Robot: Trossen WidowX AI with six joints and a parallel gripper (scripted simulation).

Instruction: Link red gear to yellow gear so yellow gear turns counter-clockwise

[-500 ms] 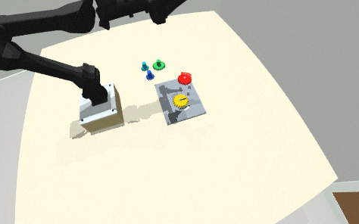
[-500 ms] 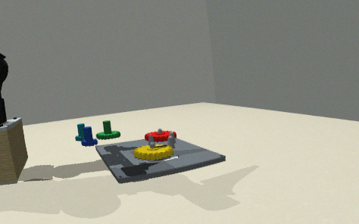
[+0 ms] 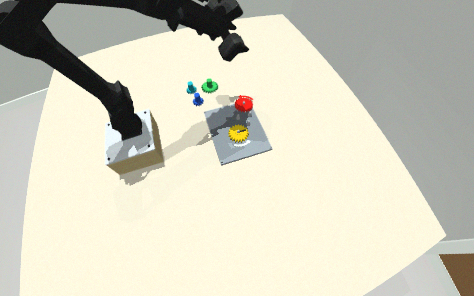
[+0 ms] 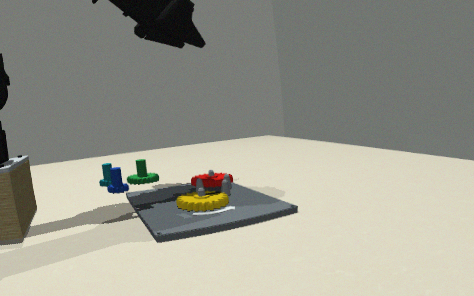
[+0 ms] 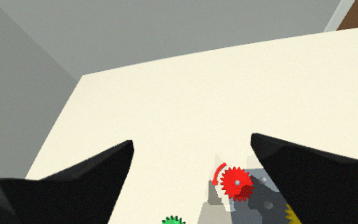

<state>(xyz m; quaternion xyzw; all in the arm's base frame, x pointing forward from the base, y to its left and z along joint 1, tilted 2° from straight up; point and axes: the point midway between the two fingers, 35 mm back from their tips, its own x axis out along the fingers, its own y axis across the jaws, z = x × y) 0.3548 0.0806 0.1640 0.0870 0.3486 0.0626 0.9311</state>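
Right now my gripper tip is 22 cm above the green gear, 9 cm past it and 7 cm to the right of it. The rest, counted from my gripper tip: grey board: 23 cm below, 14 cm to the right, 6 cm behind; then red gear: 22 cm below, 6 cm to the right; then blue gear: 22 cm below, 15 cm behind, 2 cm to the left.
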